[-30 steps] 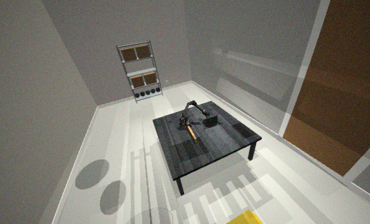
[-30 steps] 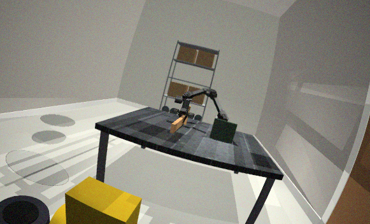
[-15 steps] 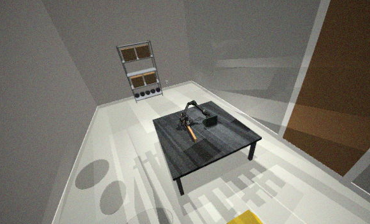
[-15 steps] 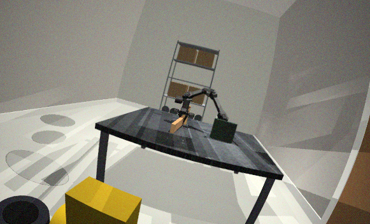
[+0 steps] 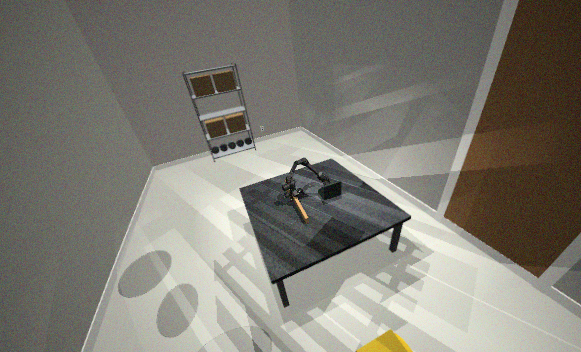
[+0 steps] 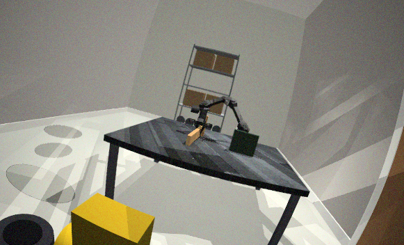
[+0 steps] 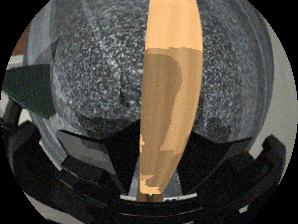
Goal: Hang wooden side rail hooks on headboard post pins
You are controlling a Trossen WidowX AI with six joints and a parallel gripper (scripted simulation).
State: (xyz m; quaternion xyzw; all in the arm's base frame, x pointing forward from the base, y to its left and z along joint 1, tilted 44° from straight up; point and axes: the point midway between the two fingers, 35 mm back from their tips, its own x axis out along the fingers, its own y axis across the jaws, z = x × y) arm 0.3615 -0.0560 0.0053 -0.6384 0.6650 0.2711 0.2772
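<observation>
The wooden post lies 160 mm to the right of my gripper tip and 40 mm above it.
</observation>
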